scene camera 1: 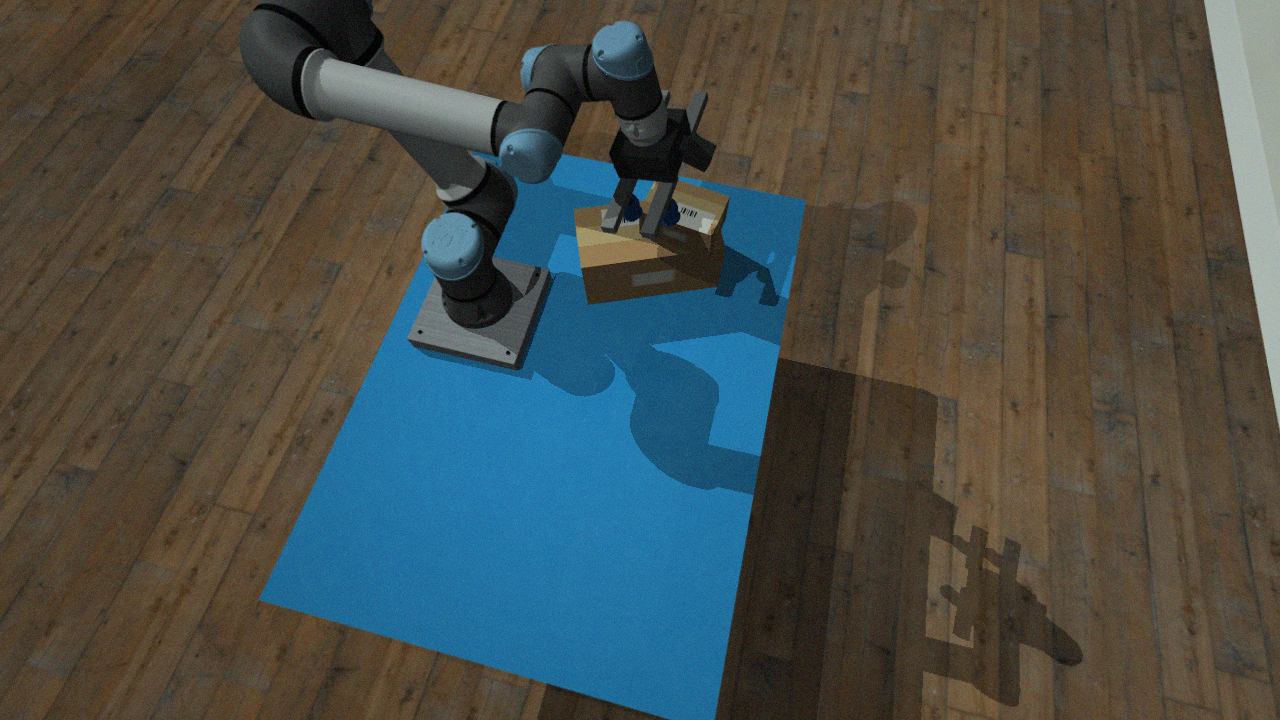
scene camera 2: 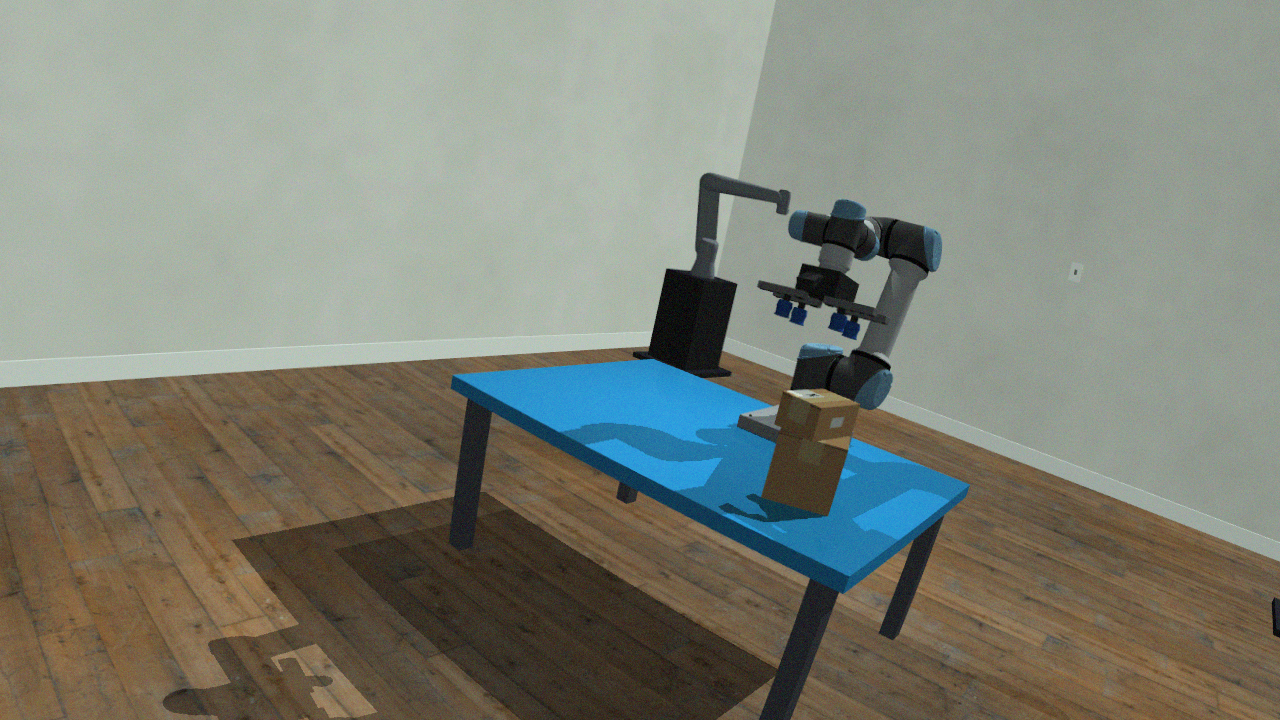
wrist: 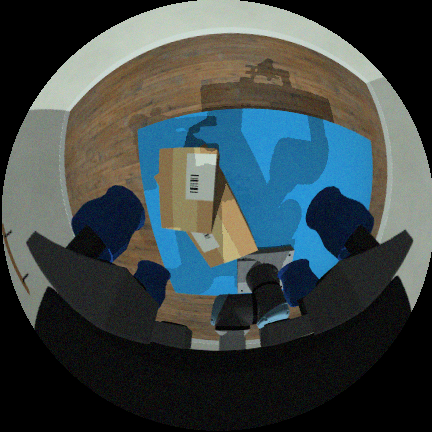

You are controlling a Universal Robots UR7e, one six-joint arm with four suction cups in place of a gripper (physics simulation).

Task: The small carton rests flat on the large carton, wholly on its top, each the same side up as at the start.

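Frame: origin at the arm's base, x ahead, y left, z up, level; millimetres.
Seen in the pictures: hand, its tool point: (scene camera 2: 815, 326) (wrist: 225, 250); arm's base, origin of its link: (scene camera 1: 478, 298) (wrist: 261, 275).
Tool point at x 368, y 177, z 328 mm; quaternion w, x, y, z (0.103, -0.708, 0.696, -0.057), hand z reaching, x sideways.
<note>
Offsets run from my tool point to a thing's middle. Level surfaces: height alone.
The small carton {22 mm ahead, 76 mm left, 174 mm down} (scene camera 1: 702, 217) (scene camera 2: 810, 418) (wrist: 175, 190), brown with a white barcode label on top, lies flat on one end of the large carton {46 mm back, 46 mm left, 288 mm down} (scene camera 1: 619, 280) (scene camera 2: 801, 474) (wrist: 235, 230). It is turned at an angle to the large one. One of its corners seems to jut past the large carton's end; the exact overhang is hard to tell. The large carton stands on the blue table. My suction gripper (scene camera 1: 650, 211) (scene camera 2: 816, 317) (wrist: 225, 250), with blue cups facing down, hangs above both cartons, apart from them, and holds nothing. Its bars hide part of the cartons in scene camera 1.
The blue table {365 mm down} (scene camera 1: 501, 501) (scene camera 2: 572, 394) (wrist: 350, 165) carries the arm's grey base plate (scene camera 1: 429, 331) (wrist: 277, 252) close beside the large carton. A black pedestal (scene camera 2: 693, 322) with a grey arm-like stand (scene camera 2: 707, 214) is on the floor behind the table.
</note>
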